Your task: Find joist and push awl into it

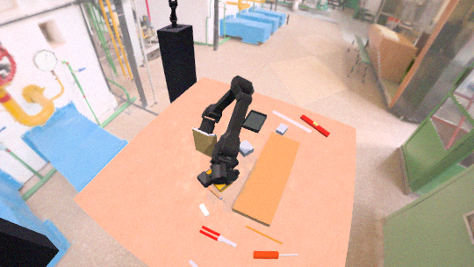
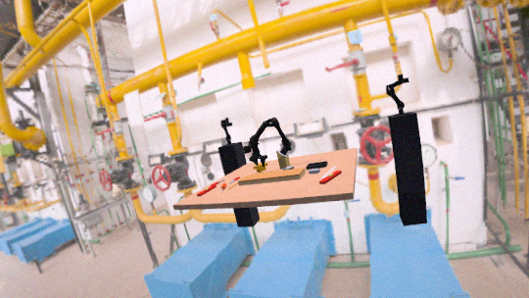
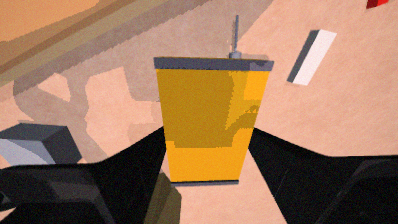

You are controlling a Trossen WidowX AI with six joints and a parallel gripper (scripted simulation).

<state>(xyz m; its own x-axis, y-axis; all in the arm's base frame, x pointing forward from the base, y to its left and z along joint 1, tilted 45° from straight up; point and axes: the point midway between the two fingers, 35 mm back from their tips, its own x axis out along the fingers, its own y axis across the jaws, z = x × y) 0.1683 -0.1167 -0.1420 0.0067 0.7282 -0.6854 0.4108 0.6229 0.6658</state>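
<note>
The awl is 30 mm ahead of my gripper tip, 60 mm to the right of it and 60 mm below it. Also, from my gripper tip: white block: 150 mm to the right, 60 mm below; then yellow stud finder: 10 mm ahead, 10 mm to the right, 30 mm below; then pencil: 290 mm ahead, 140 mm to the right, 70 mm below.
</note>
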